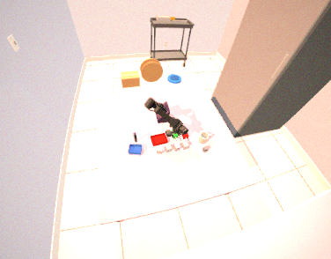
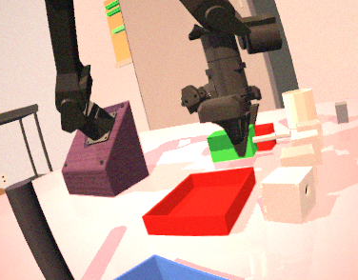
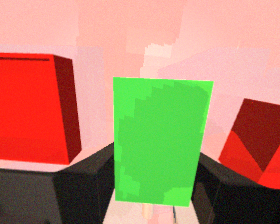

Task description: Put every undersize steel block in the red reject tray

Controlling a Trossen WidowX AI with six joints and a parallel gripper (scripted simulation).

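Now: the red reject tray 150 mm to the right of my gripper tip, 20 mm below it and 10 mm behind it. Also, from my gripper tip: red gauge (100 mm to the left, 20 mm ahead); green GO gauge (20 mm above, 10 mm ahead); blue tray (380 mm to the right, 60 mm ahead, 10 mm below).
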